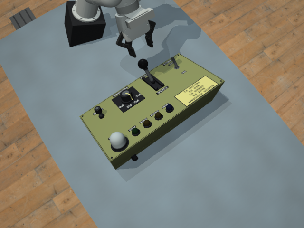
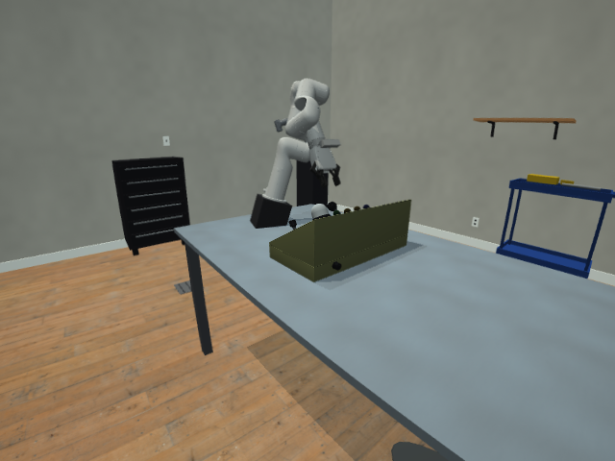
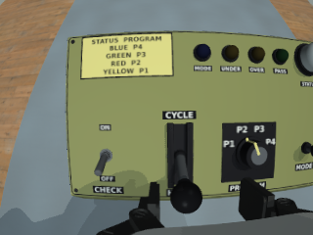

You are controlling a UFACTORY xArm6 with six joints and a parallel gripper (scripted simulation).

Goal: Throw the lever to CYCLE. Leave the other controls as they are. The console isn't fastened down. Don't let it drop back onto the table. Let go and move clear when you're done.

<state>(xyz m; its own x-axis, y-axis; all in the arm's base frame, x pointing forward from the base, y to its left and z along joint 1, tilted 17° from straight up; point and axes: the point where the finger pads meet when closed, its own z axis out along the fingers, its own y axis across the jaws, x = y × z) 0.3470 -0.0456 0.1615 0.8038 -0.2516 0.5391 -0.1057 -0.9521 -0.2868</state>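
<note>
My hand is 12 cm above the black ball-topped lever and 5 cm short of it. Round my hand: rotary selector 12 cm to the right, 12 cm below, 7 cm ahead; then metal check switch 13 cm below, 11 cm to the left, 8 cm ahead; then olive console 15 cm below, 10 cm ahead, 7 cm to the right.
</note>
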